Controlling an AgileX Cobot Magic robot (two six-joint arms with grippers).
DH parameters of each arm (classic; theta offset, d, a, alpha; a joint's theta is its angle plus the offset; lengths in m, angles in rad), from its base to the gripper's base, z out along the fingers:
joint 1: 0 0.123 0 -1.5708
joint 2: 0.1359 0 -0.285 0
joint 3: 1.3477 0 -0.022 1.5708
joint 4: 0 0.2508 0 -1.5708
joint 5: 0 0 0.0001 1.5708
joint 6: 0 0.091 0 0
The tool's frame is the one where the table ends.
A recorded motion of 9 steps. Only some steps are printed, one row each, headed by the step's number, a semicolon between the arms.
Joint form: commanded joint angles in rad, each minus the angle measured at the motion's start. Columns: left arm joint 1, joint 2, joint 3, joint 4, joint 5, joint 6; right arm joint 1, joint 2, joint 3, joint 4, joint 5, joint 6.
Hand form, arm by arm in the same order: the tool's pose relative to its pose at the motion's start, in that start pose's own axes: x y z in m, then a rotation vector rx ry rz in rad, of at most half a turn. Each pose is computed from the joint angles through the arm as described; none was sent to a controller.
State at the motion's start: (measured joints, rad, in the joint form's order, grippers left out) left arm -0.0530 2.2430 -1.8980 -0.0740 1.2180 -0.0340; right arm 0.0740 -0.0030 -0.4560 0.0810 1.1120 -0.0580
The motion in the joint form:
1: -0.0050 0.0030 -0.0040 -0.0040 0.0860 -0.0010; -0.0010 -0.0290 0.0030 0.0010 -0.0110 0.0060
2: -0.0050 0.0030 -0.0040 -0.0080 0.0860 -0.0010; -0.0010 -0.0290 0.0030 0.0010 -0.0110 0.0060
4: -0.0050 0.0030 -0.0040 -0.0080 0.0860 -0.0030; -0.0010 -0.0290 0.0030 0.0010 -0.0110 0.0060
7: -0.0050 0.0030 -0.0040 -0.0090 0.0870 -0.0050; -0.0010 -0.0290 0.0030 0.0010 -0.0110 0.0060
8: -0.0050 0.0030 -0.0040 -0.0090 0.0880 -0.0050; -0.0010 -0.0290 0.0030 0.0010 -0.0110 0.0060
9: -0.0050 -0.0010 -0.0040 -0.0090 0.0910 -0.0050; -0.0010 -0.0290 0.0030 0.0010 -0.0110 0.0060
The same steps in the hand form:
1: 0.0073 -0.0024 0.0002 0.0011 0.0855 0.0028; 0.0018 0.0003 -0.0026 0.0010 -0.0370 0.0051
2: 0.0073 -0.0027 0.0002 0.0050 0.0856 0.0016; 0.0018 0.0003 -0.0026 0.0010 -0.0370 0.0051
4: 0.0073 -0.0027 0.0002 0.0049 0.0856 -0.0004; 0.0018 0.0003 -0.0026 0.0010 -0.0370 0.0051
7: 0.0074 -0.0028 0.0002 0.0057 0.0866 -0.0027; 0.0018 0.0003 -0.0026 0.0010 -0.0370 0.0051
8: 0.0075 -0.0028 0.0002 0.0057 0.0876 -0.0027; 0.0018 0.0003 -0.0026 0.0010 -0.0370 0.0051
9: 0.0079 -0.0029 -0.0016 0.0058 0.0867 -0.0024; 0.0018 0.0003 -0.0026 0.0010 -0.0370 0.0051

